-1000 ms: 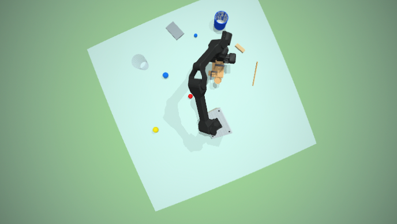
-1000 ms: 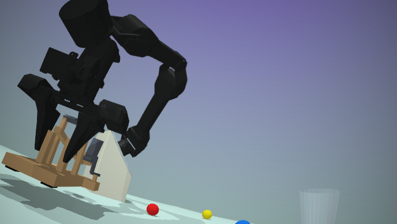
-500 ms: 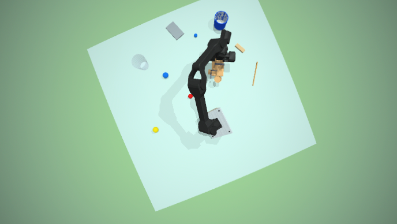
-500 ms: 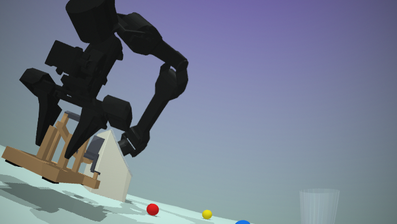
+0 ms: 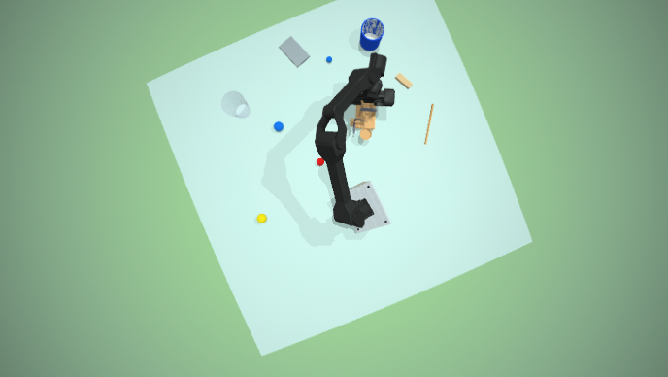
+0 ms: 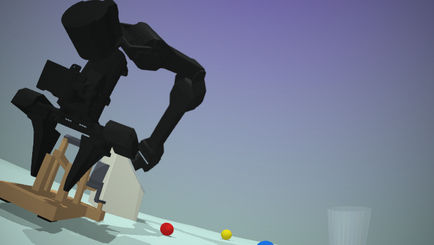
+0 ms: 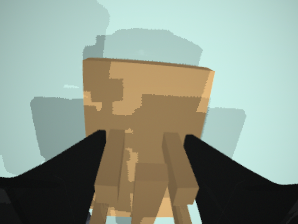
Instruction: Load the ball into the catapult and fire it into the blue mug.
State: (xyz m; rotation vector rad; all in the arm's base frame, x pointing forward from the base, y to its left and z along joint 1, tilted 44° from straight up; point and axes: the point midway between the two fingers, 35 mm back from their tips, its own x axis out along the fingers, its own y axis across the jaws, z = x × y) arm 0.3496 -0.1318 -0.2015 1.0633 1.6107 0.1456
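My gripper tip is 11 cm past the red ball, 28 cm to the right of it and 2 cm above it. From my gripper tip the other things lie so: small wooden block: 1 cm ahead, 19 cm to the right, 3 cm below; then small blue ball: 24 cm ahead, 3 cm to the left, 3 cm below; then catapult: 5 cm behind, 5 cm to the left, 2 cm above.
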